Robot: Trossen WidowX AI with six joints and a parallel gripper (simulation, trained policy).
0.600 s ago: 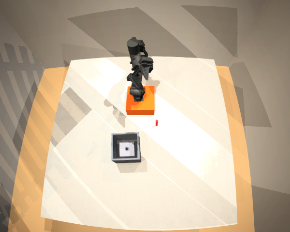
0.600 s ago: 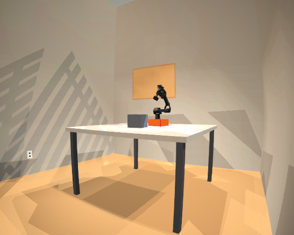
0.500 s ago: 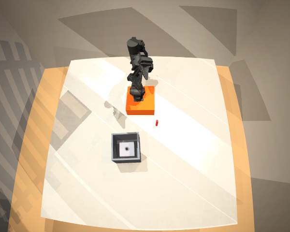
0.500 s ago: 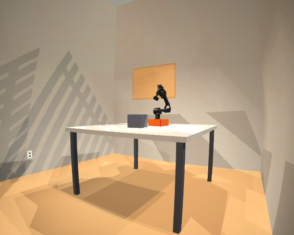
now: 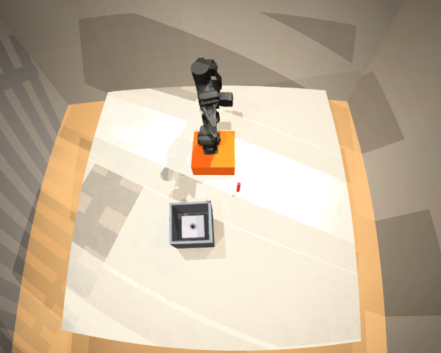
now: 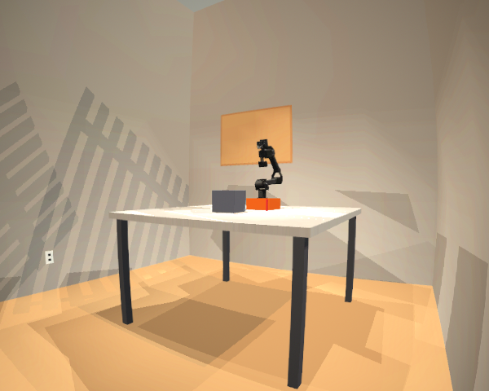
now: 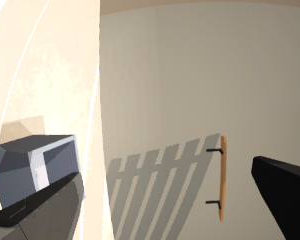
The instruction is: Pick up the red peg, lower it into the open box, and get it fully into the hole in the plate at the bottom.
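Now: gripper tip 6 cm short of the red peg, 8 cm to the right of it and 34 cm above it.
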